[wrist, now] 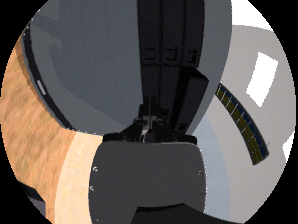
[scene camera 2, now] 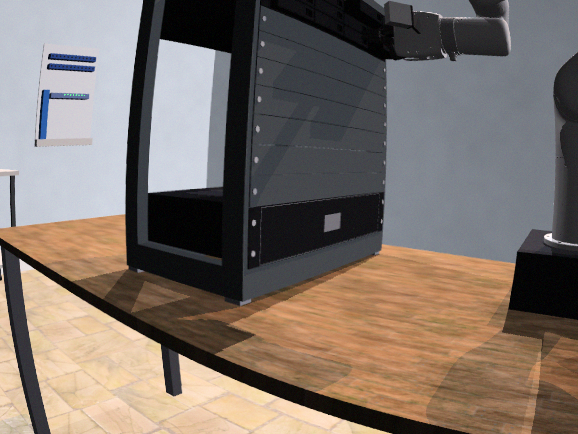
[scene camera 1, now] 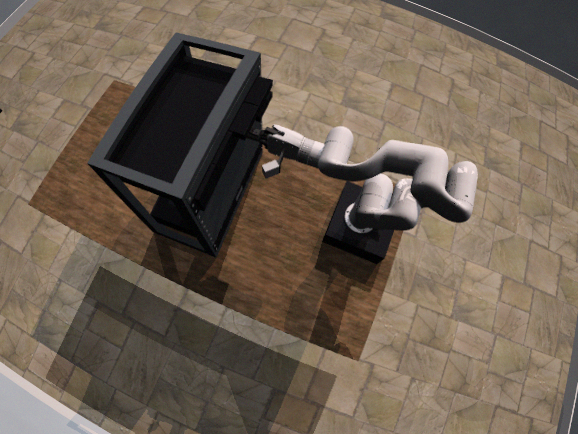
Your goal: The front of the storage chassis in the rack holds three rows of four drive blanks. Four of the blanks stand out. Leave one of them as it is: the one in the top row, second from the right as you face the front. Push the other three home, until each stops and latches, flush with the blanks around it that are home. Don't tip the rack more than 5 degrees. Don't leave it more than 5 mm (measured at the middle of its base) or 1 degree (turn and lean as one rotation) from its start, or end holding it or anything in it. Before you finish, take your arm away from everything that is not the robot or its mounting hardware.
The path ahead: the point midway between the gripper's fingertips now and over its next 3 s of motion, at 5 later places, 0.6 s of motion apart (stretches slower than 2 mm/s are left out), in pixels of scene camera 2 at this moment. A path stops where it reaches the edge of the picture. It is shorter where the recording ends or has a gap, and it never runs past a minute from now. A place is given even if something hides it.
My gripper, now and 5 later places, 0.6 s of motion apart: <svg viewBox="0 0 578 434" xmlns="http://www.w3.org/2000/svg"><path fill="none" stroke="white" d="M364 36L395 35L400 36L408 42L418 48L415 48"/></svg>
